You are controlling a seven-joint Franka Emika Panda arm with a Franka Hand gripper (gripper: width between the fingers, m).
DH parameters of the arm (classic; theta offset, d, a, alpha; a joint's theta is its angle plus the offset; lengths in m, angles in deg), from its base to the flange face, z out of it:
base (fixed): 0 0 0 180
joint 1: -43.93 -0.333 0 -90
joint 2: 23.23 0 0 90
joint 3: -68.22 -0.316 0.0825 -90
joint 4: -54.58 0 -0.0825 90
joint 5: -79.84 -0.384 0 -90
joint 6: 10.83 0 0.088 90
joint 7: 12.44 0.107 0 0
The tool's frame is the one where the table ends.
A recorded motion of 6 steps. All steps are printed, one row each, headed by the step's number.
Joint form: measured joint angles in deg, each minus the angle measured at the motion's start. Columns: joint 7, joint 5, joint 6, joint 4, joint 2, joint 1, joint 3.
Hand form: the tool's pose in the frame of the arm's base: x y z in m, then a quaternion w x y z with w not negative. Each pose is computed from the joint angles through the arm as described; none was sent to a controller.
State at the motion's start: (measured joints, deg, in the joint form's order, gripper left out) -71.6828 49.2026 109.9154 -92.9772 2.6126 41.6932 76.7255
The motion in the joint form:
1: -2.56 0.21 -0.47 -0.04 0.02 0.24 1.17
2: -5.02 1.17 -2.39 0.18 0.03 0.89 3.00
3: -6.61 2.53 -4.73 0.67 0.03 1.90 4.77
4: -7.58 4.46 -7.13 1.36 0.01 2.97 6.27
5: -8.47 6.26 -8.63 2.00 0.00 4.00 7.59
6: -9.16 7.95 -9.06 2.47 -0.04 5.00 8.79
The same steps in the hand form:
1: 0.3950 -0.0283 0.4173 0.22594 -0.91013 -0.32213 -0.12977
2: 0.3911 -0.0433 0.4159 0.23150 -0.90577 -0.33128 -0.12743
3: 0.3864 -0.0604 0.4159 0.23694 -0.90411 -0.33405 -0.12192
4: 0.3815 -0.0767 0.4170 0.23891 -0.90401 -0.33612 -0.11276
5: 0.3774 -0.0928 0.4188 0.23625 -0.90512 -0.33655 -0.10804
6: 0.3739 -0.1091 0.4200 0.22860 -0.90823 -0.33367 -0.10732

